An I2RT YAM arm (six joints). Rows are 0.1 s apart.
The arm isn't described. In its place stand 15 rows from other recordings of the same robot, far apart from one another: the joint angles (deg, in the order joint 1, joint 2, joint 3, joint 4, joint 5, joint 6), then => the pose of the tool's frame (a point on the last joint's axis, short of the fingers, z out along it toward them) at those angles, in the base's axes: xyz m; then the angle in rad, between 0 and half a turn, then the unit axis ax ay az.
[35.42 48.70 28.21 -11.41 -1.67 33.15] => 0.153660 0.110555 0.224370 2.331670 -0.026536 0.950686 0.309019
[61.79 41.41 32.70 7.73 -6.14 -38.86] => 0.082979 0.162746 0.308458 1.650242 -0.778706 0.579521 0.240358
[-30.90 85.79 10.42 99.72 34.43 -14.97] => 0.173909 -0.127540 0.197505 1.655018 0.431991 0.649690 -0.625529
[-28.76 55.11 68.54 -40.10 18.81 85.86] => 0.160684 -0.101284 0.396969 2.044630 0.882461 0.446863 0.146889
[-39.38 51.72 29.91 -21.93 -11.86 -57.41] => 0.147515 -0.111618 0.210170 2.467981 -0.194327 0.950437 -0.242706
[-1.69 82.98 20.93 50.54 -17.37 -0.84] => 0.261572 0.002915 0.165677 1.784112 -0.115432 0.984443 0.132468
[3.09 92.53 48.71 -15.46 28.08 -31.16] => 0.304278 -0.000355 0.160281 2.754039 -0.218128 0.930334 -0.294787
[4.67 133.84 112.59 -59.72 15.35 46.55] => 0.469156 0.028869 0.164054 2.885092 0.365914 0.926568 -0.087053
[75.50 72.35 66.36 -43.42 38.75 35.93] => 0.085692 0.242353 0.321902 2.227252 -0.213107 0.971266 0.105962
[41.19 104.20 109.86 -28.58 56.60 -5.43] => 0.327248 0.246890 0.416854 1.893544 -0.061412 0.958222 -0.279355
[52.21 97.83 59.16 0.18 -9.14 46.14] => 0.222361 0.295999 0.200870 2.679771 -0.084346 0.919099 0.384893
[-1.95 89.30 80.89 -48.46 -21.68 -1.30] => 0.326698 0.002036 0.311330 2.563549 -0.050367 0.982431 0.179702
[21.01 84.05 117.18 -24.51 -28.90 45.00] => 0.244937 0.112502 0.575989 2.031106 -0.063392 0.773007 0.631223
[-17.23 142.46 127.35 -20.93 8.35 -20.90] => 0.542717 -0.173723 0.204160 2.304431 0.004982 0.973443 -0.228877
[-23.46 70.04 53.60 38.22 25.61 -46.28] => 0.251069 -0.125734 0.389221 1.876127 0.088909 0.709724 -0.698847
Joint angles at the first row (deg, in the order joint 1, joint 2, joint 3, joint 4, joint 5, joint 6):
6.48 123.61 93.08 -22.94 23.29 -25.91
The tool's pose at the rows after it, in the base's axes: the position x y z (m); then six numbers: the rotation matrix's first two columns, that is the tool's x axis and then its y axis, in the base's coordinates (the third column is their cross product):
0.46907 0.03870 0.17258 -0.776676 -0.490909 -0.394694 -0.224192 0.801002 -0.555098
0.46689 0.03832 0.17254 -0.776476 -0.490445 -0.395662 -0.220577 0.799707 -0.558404
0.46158 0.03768 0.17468 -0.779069 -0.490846 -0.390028 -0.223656 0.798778 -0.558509
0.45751 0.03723 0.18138 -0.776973 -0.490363 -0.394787 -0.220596 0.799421 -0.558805
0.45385 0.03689 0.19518 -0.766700 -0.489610 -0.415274 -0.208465 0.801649 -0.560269
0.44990 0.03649 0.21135 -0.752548 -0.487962 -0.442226 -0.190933 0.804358 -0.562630
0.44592 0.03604 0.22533 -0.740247 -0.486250 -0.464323 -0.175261 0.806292 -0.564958
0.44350 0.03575 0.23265 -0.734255 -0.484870 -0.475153 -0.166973 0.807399 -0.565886
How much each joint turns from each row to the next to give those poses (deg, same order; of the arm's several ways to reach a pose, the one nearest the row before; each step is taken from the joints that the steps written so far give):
0.00 -0.02 -0.66 0.83 0.72 -0.07
0.00 -0.50 -0.87 0.55 0.24 -0.02
0.00 -1.20 -1.31 -0.24 0.07 -0.02
0.00 -1.40 -0.68 -0.42 -0.03 0.02
0.00 -1.99 -0.16 -0.46 -0.13 0.00
0.00 -2.21 -0.02 -0.32 -0.08 0.02
0.00 -1.92 0.00 -0.35 0.00 0.03
0.00 -1.03 0.01 -0.27 0.02 0.04

